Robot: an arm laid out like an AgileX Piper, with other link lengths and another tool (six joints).
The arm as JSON. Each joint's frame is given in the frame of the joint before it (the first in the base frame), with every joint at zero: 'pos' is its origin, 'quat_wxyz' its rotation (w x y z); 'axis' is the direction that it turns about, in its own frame. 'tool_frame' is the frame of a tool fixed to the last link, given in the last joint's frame.
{
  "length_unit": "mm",
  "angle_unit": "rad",
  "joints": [
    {
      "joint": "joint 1",
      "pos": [
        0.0,
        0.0,
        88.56
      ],
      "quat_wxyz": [
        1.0,
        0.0,
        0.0,
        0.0
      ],
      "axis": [
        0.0,
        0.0,
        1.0
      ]
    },
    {
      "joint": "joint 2",
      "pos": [
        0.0,
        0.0,
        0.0
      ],
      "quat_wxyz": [
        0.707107,
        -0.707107,
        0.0,
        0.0
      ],
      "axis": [
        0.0,
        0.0,
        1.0
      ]
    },
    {
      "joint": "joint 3",
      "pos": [
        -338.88,
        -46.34,
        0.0
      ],
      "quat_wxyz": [
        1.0,
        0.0,
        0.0,
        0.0
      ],
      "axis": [
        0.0,
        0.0,
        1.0
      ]
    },
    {
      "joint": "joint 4",
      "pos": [
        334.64,
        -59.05,
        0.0
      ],
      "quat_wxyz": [
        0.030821,
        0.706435,
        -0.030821,
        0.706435
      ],
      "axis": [
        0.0,
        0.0,
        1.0
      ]
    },
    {
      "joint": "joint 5",
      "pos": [
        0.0,
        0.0,
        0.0
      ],
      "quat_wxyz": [
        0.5,
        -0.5,
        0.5,
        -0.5
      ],
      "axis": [
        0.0,
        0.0,
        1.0
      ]
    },
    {
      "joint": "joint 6",
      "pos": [
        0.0,
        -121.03,
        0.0
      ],
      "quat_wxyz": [
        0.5,
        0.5,
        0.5,
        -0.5
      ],
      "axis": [
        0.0,
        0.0,
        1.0
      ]
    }
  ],
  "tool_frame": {
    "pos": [
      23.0,
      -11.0,
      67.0
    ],
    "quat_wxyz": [
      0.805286,
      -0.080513,
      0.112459,
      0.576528
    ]
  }
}
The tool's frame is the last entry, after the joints.
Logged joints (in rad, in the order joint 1, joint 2, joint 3, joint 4, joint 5, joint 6), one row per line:
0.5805, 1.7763, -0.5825, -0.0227, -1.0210, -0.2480
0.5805, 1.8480, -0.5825, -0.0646, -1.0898, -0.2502
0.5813, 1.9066, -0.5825, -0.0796, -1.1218, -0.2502
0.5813, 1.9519, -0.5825, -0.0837, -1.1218, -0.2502
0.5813, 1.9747, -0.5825, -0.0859, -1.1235, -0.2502
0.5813, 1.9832, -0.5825, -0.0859, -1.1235, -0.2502
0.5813, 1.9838, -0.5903, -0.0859, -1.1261, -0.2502
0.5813, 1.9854, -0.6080, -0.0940, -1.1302, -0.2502
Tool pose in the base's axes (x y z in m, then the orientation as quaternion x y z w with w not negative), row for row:
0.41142, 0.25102, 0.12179, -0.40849, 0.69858, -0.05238, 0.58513
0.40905, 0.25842, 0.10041, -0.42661, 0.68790, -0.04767, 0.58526
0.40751, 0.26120, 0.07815, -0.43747, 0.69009, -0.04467, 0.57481
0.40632, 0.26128, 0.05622, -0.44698, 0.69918, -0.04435, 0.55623
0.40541, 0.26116, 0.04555, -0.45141, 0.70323, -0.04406, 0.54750
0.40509, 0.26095, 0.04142, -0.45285, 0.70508, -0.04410, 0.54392
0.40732, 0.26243, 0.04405, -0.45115, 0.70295, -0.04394, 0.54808
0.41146, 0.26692, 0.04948, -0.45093, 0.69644, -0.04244, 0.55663
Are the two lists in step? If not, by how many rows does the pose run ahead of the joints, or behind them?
They are in step.
